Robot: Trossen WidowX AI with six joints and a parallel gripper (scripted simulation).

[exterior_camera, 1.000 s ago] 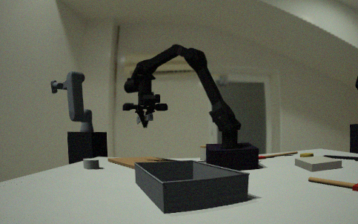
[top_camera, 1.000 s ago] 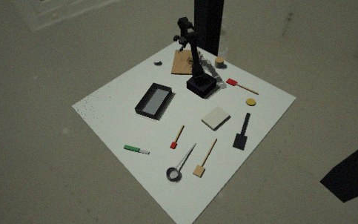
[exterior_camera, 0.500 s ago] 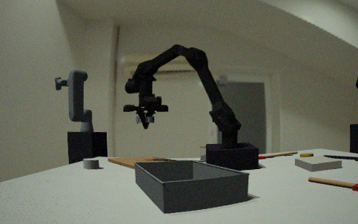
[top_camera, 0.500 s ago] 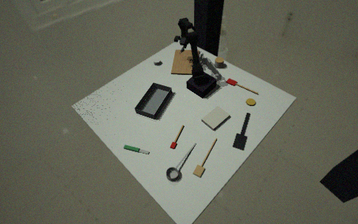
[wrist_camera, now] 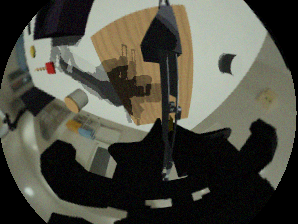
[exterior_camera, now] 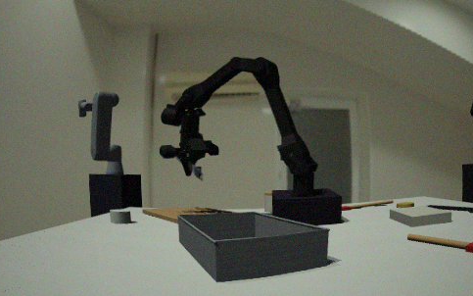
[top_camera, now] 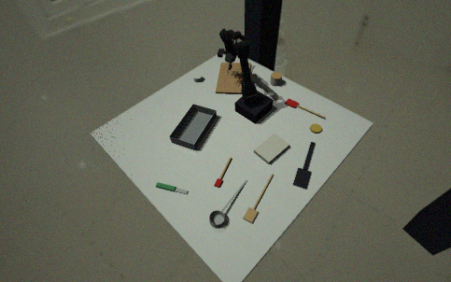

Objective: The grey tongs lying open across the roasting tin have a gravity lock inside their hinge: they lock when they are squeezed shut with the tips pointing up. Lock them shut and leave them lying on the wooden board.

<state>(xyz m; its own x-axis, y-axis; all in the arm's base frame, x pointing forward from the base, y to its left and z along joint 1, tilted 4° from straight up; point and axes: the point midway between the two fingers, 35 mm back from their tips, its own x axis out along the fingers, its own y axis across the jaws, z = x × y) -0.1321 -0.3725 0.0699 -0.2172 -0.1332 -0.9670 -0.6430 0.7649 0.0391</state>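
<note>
My gripper tip is now 1 cm short of the wooden board, 2 cm to the right of it and 13 cm above it. Also, from my gripper tip: pale block (23 cm ahead, 70 cm to the left, 12 cm below); then red-headed spatula (16 cm behind, 56 cm to the left, 13 cm below); then roasting tin (51 cm ahead, 29 cm to the left, 11 cm below).
</note>
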